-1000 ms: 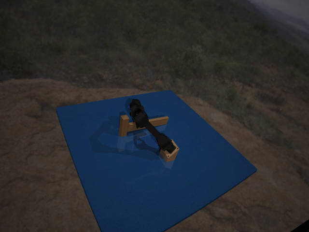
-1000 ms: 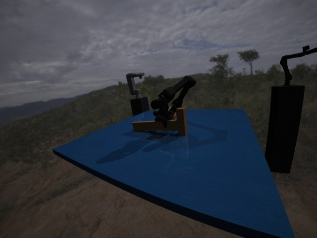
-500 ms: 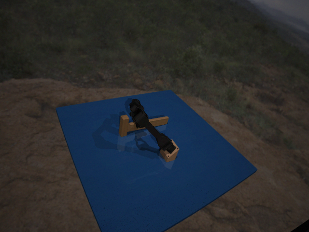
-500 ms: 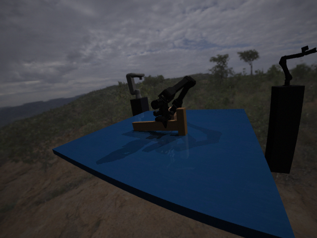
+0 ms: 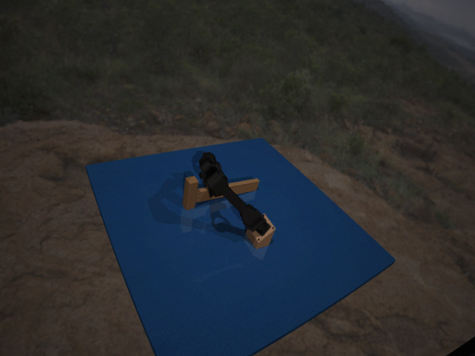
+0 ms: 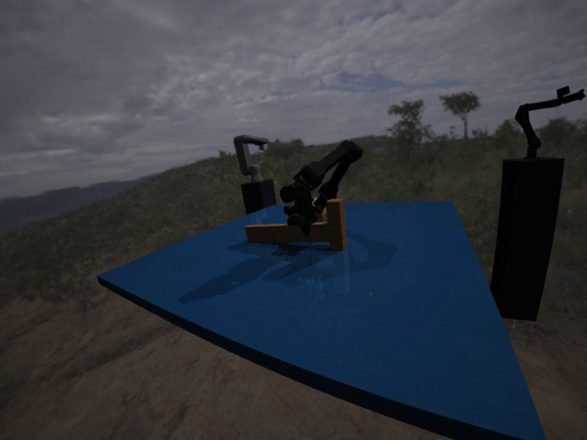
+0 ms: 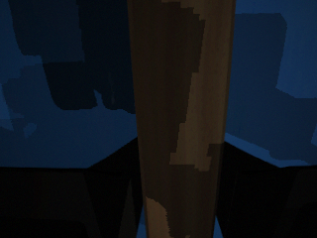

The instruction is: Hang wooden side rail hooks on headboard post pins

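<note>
Right now the headboard post is 10 mm ahead of my gripper tip, 120 mm to the left of it and 50 mm above it.
</note>
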